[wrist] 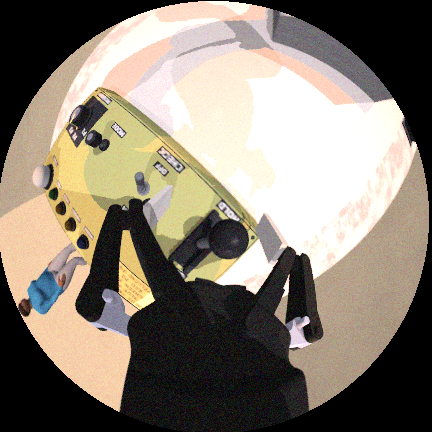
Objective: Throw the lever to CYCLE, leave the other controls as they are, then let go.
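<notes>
The lever's black ball knob (228, 238) stands over the right part of the yellow control panel (112, 167), nearer the HOLD label (228, 210) than the far lower-left end of its black slot (182, 252). Its short grey stem shows left of the ball. The CYCLE label is hidden behind the gripper. My gripper (216, 208) is open and empty. One grey fingertip pad is left of the slot, the other right of the ball at the panel's edge; the ball lies between them in this view, with gaps on both sides.
A grey toggle (141, 183) stands by the OFF and CHECK labels, close to the left fingertip. Black MODE knobs (93, 138), a rotary knob (81, 115), a white dome (42, 176) and several coloured buttons (70, 224) are farther left. A figure in blue (45, 292) is at lower left.
</notes>
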